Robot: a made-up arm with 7 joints.
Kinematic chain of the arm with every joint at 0, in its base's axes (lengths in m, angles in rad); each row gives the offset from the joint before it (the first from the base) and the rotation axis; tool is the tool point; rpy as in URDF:
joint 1: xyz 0 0 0.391 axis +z
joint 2: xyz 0 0 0 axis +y
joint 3: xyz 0 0 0.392 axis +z
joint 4: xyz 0.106 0 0 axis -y
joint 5: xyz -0.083 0 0.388 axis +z
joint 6: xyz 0 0 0 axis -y
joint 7: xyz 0.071 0 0 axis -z
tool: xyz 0 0 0 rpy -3.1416 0 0
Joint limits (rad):
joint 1: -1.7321..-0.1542
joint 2: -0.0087..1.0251
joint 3: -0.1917..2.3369
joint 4: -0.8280..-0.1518
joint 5: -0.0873..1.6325
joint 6: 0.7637..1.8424
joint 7: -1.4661..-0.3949
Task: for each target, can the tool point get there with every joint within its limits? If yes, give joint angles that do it. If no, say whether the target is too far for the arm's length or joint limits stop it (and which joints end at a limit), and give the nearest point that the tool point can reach.
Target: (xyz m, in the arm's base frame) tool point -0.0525 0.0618 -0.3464
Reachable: no: joint limits stop it (at a limit: joint 1, joint 2, joint 4, joint 6) | nearest point -0.1722 -0.8004 0.4144 | short by 1.156 m
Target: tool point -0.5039 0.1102 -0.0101
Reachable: no: joint limits stop it (at a limit: joint 1, joint 2, joint 3, joint 4, joint 5, joint 6) | nearest point -0.2116 -0.7908 0.4198 | short by 1.040 m
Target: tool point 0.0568 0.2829 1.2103
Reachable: yes | joints -0.3889 0.1005 2.0281 -0.6473 0.7855 1.6201 -0.7992
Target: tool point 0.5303 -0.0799 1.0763
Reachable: yes | joints -0.4221 0.3842 0.5645 -0.5132 0.4400 1.4650 -0.6017
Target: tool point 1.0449 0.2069 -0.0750
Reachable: no: too far | nearest point 0.8173 0.0250 0.4371 | short by 0.589 m
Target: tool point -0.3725 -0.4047 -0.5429
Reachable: no: too far | nearest point -0.2116 -0.7908 0.4198 | short by 1.050 m
